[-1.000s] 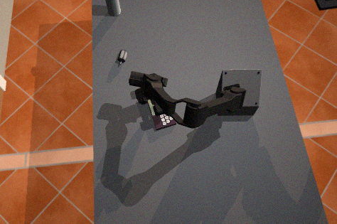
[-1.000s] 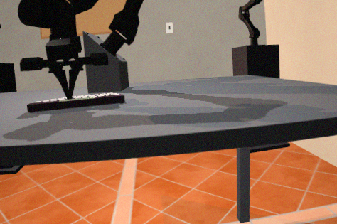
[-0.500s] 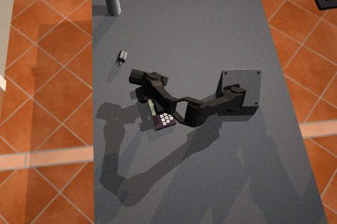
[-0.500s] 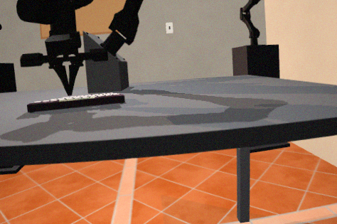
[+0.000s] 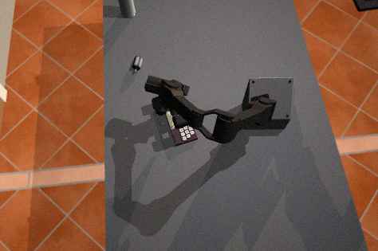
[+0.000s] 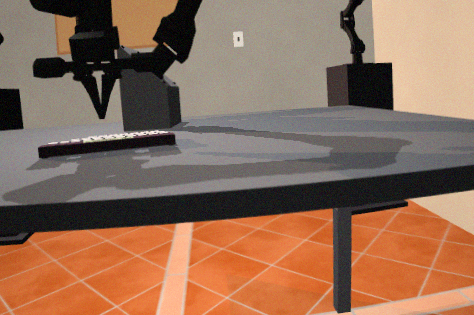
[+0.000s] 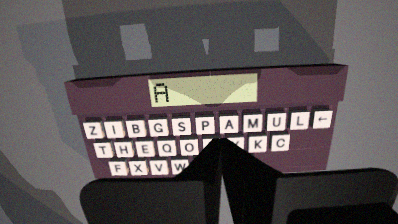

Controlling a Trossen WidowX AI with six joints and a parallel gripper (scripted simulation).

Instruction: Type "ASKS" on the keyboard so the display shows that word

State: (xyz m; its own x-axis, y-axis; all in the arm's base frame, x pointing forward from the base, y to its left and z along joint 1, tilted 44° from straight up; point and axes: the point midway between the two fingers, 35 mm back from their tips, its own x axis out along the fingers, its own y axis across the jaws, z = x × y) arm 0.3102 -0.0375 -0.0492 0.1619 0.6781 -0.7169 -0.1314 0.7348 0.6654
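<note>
My gripper is now 8 cm to the left of the left-arrow key, 7 cm above it and 1 cm short of it.
</note>
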